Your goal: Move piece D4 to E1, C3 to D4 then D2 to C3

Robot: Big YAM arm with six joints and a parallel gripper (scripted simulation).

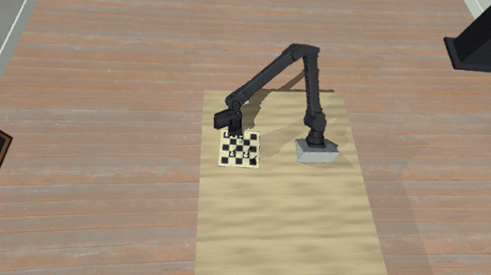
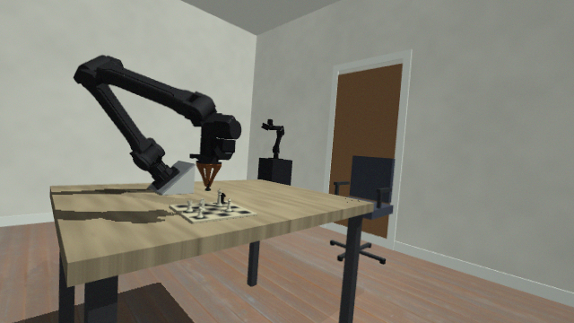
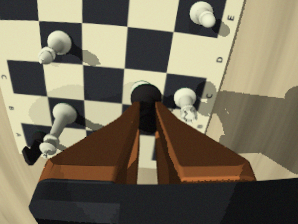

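The small chessboard lies 4 cm behind my hand, 4 cm to the left of it and 10 cm below it. Also, from my hand: black pawn 1 cm below.
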